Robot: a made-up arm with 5 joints. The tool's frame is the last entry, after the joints.
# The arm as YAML. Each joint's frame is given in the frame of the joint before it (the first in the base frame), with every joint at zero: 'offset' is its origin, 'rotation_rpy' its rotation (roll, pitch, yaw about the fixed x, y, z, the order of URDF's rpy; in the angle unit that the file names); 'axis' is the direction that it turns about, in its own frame. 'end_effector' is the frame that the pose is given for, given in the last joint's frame.
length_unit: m
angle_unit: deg
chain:
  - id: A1
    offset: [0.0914, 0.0, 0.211]
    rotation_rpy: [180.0, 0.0, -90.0]
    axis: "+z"
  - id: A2
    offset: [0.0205, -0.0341, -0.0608]
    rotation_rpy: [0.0, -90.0, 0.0]
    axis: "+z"
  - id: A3
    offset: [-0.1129, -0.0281, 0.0]
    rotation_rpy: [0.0, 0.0, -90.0]
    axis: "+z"
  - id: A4
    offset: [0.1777, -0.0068, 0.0]
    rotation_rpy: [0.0, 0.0, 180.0]
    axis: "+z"
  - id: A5
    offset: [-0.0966, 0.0, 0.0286]
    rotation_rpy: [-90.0, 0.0, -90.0]
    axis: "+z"
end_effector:
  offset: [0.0, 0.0, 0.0]
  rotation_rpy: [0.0, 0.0, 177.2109]
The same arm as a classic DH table. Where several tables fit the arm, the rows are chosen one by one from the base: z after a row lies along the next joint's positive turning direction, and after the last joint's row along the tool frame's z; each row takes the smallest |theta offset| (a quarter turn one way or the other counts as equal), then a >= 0, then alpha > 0; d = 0 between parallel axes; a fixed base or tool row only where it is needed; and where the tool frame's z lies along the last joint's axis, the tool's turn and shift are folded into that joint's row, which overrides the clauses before.
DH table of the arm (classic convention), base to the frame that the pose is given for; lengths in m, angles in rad. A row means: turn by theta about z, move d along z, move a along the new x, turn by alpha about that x. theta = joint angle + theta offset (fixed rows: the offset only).
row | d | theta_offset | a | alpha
base (fixed) | 0 | 0 | 0.0914 | 3.1416
A1 | -0.2718 | 0 | 0.0341 | 1.5708
A2 | 0 | -1.3269 | 0.1163 | 0
A3 | 0 | 1.2886 | 0.1778 | 0
A4 | 0.0081 | -1.5325 | 0 | 1.5708
A5 | -0.0966 | -0.0487 | 0 | 0

